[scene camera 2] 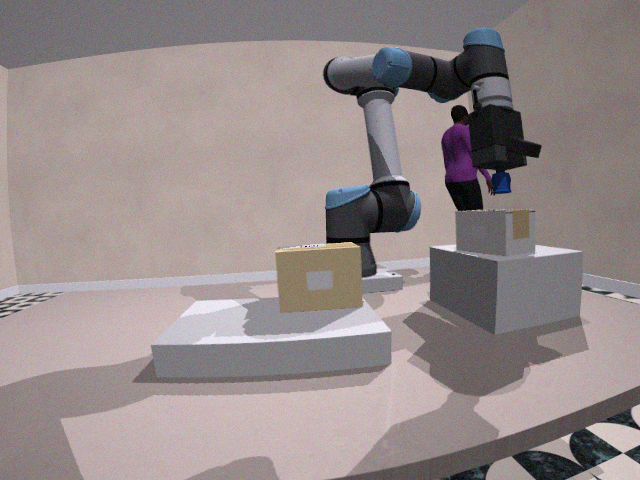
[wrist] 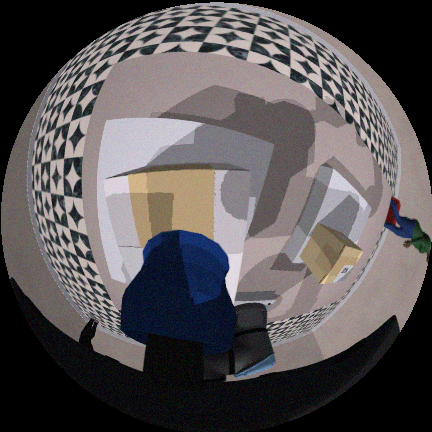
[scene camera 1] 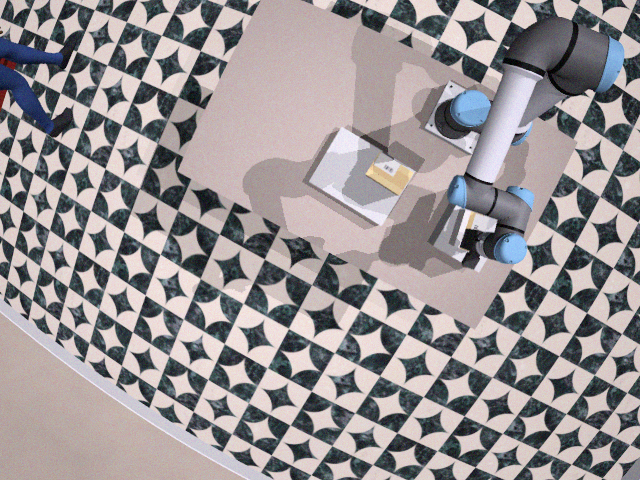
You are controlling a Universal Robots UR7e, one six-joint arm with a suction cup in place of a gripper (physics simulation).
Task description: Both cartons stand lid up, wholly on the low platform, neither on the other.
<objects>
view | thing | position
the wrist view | my suction cup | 180, 291
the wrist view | low platform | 334, 202
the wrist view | taller block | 127, 143
</objects>
